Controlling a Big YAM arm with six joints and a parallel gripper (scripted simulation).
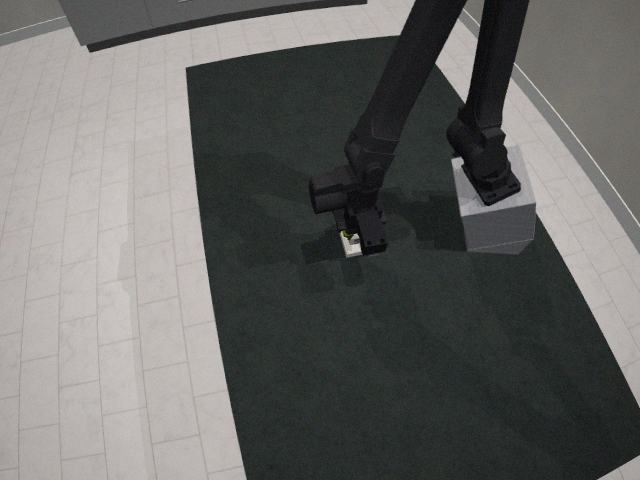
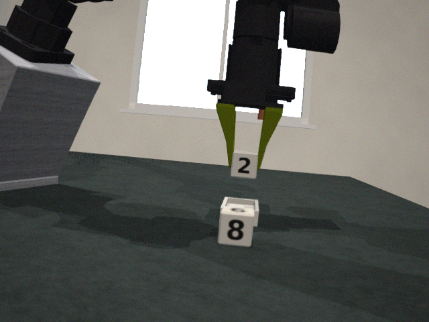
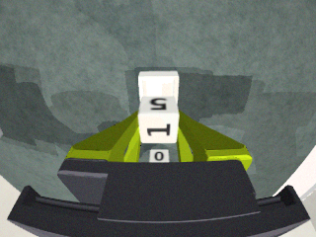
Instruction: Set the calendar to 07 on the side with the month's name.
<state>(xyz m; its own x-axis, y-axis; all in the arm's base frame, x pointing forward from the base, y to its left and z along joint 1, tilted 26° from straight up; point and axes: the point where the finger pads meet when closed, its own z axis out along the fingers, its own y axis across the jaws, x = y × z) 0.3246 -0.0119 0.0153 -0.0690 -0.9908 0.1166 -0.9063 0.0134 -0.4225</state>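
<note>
The small white tray lies 60 mm below my hand and 20 mm to the right of it.
</note>
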